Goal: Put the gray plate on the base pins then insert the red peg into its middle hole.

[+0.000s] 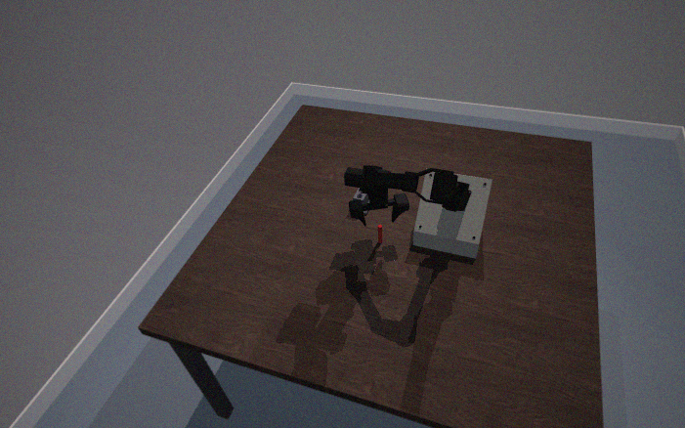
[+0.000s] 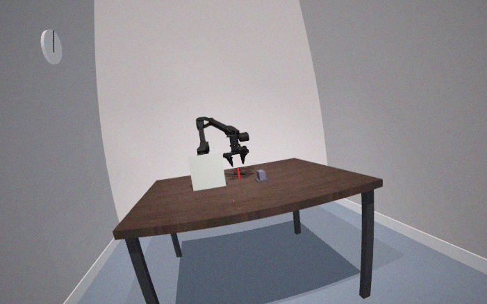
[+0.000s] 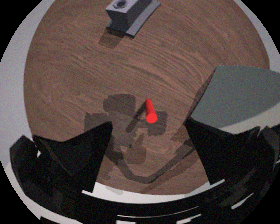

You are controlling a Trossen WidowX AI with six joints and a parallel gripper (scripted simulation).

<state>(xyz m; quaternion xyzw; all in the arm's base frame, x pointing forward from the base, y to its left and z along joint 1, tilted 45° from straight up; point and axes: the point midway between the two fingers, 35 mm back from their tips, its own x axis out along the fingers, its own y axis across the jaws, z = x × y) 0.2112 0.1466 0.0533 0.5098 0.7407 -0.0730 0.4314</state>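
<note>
The red peg lies 50 mm below my gripper tip. The rest, counted from my gripper tip: dark base (130 mm ahead, 160 mm to the right, 80 mm below); gray plate (140 mm ahead, 160 mm to the right, 50 mm below).
</note>
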